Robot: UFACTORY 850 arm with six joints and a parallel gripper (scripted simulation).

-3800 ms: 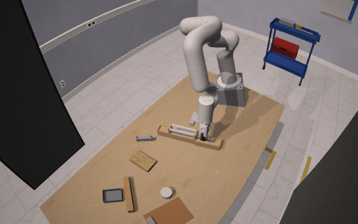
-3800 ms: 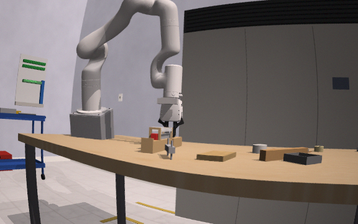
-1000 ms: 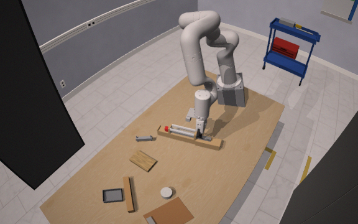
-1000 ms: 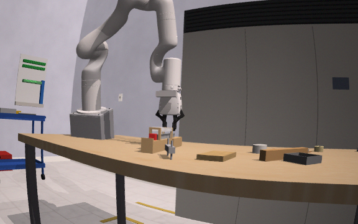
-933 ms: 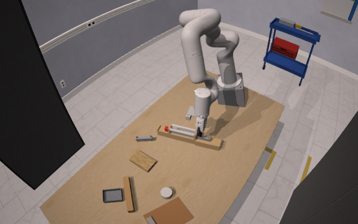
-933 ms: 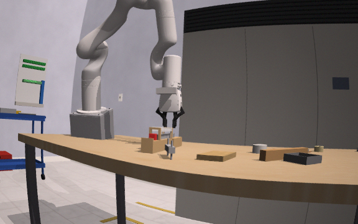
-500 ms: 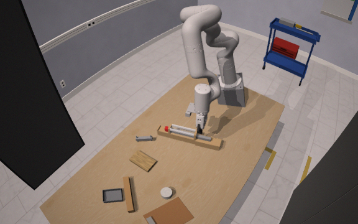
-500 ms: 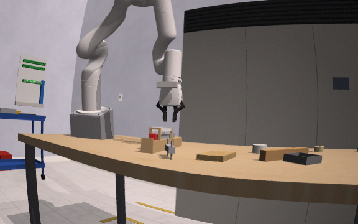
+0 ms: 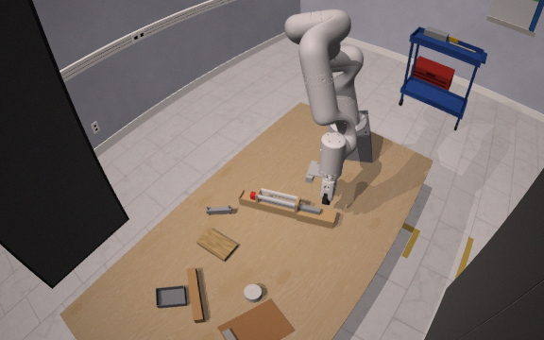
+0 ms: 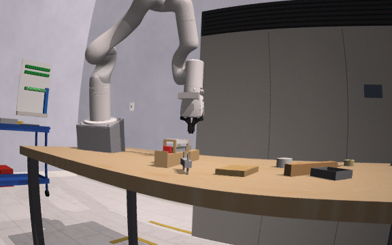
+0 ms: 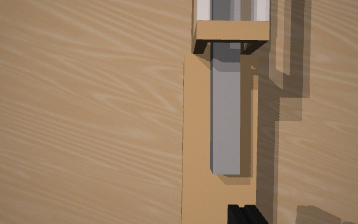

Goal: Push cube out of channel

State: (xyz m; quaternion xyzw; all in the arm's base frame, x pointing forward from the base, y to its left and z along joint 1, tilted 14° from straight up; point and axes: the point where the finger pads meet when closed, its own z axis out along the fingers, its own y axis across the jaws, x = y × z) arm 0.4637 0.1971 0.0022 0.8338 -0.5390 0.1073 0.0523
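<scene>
The red cube lies 12 cm ahead of my hand, 29 cm to the right of it and 8 cm below it. From my hand the other things lie so: grey push rod 3 cm ahead, 8 cm to the right, 8 cm below; then channel 8 cm ahead, 18 cm to the right, 8 cm below; then grey t-shaped tool 27 cm ahead, 36 cm to the right, 11 cm below.
</scene>
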